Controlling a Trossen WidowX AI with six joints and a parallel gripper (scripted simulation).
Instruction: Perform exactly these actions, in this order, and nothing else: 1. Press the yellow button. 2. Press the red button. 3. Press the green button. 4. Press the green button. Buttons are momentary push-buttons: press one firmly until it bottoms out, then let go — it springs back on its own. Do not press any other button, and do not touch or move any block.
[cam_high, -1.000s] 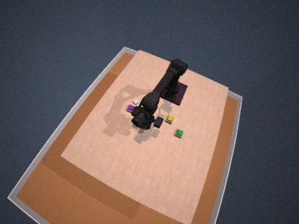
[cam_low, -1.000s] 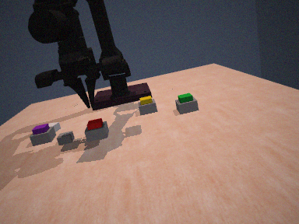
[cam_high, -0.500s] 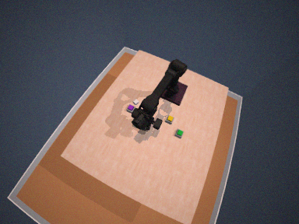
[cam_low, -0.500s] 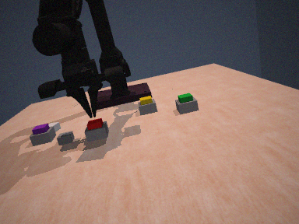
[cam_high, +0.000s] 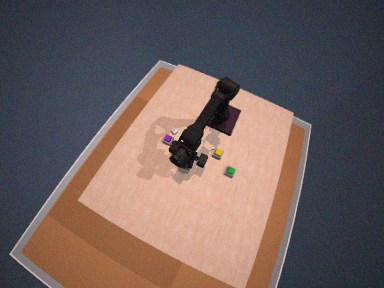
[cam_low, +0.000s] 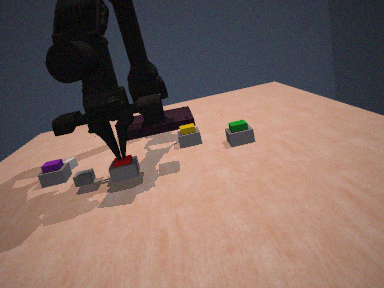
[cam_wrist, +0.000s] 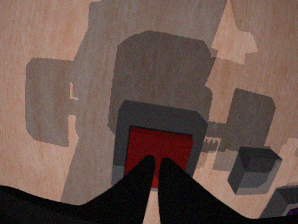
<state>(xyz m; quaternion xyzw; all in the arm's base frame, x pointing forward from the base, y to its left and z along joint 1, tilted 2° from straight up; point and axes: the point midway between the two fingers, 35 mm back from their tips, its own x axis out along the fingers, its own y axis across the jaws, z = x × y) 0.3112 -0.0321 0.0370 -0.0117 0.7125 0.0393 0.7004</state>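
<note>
Now: the red button 10 mm below my gripper tip. Also, from my gripper tip: purple button (150 mm to the right, 50 mm behind); small grey block (80 mm to the right, 20 mm below, 10 mm behind); yellow button (120 mm to the left, 120 mm behind).
</note>
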